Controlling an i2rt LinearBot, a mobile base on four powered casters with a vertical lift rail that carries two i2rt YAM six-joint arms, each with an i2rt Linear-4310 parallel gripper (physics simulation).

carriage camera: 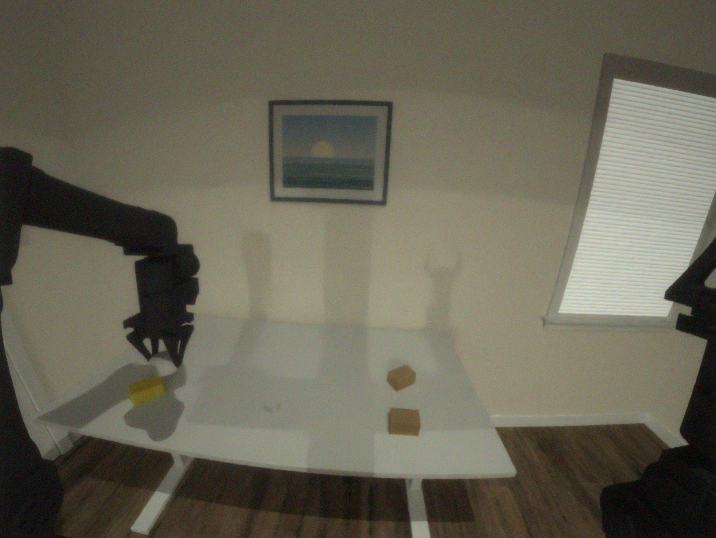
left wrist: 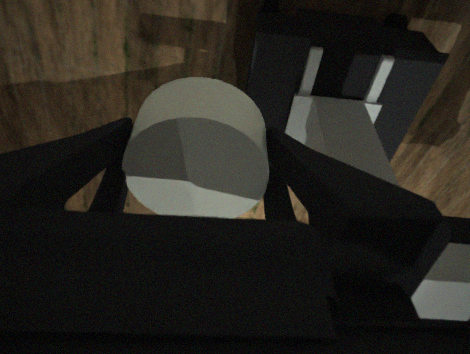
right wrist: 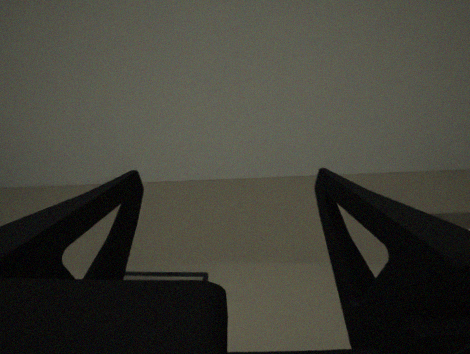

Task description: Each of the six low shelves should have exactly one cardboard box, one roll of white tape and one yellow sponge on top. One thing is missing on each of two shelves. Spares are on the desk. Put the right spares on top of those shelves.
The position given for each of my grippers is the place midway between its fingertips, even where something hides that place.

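The carriage camera shows me my left gripper (carriage camera: 166, 364) and a framed sunset picture (carriage camera: 329, 151). In the left wrist view I see my left gripper too (left wrist: 200, 137), and the right wrist view shows my right gripper (right wrist: 228, 178).
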